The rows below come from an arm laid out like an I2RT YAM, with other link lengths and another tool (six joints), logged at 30 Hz.
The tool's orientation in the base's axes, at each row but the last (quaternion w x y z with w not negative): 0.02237, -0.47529, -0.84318, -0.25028; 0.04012, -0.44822, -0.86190, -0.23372; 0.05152, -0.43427, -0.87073, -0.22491; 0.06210, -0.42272, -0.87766, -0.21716; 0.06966, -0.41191, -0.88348, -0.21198; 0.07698, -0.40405, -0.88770, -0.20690; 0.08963, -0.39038, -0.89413, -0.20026
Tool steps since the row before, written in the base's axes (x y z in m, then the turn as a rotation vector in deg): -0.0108, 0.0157, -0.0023, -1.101, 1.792, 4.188; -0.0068, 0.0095, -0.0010, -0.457, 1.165, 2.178; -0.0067, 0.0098, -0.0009, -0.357, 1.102, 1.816; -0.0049, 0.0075, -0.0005, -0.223, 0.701, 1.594; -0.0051, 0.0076, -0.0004, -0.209, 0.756, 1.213; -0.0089, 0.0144, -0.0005, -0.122, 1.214, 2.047; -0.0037, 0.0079, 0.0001, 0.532, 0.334, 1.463
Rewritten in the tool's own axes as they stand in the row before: 0.0177, -0.0031, 0.0068, 3.173, 1.542, -3.085; 0.0109, -0.0011, 0.0041, 1.757, 1.007, -1.486; 0.0111, -0.0004, 0.0044, 1.546, 0.927, -1.179; 0.0083, 0.0002, 0.0033, 1.109, 0.737, -1.144; 0.0085, 0.0003, 0.0034, 1.025, 0.658, -0.776; 0.0156, 0.0016, 0.0064, 1.535, 1.247, -1.330; 0.0078, 0.0022, 0.0033, 0.323, 1.017, -1.181
